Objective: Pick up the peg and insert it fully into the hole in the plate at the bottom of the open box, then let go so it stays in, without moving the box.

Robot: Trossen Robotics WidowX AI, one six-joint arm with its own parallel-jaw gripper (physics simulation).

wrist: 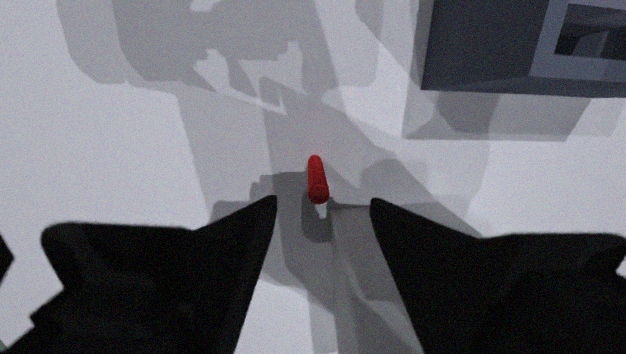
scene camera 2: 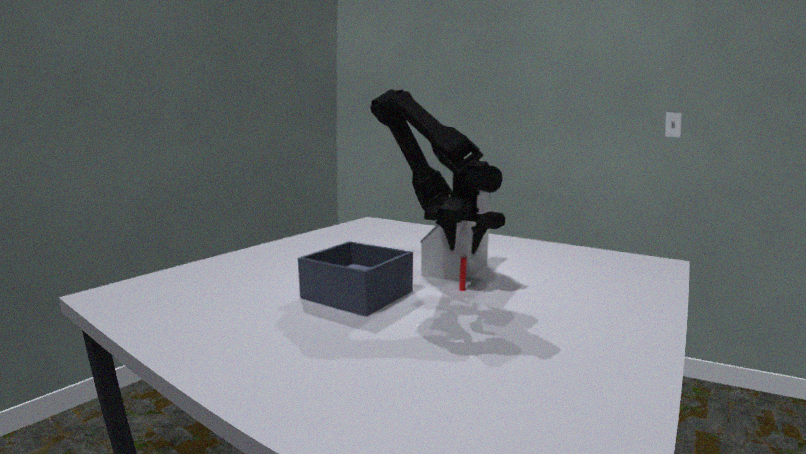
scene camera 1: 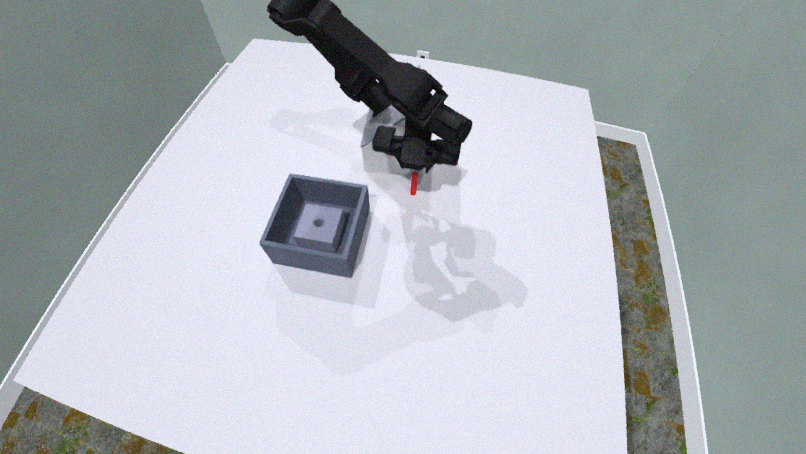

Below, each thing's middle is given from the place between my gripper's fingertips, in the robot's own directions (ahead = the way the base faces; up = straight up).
The red peg [wrist: 318,192] lies 60 mm below my hand. Round my hand: dark blue-grey box [scene camera 1: 278,242] 160 mm ahead, 200 mm to the right, 50 mm below.
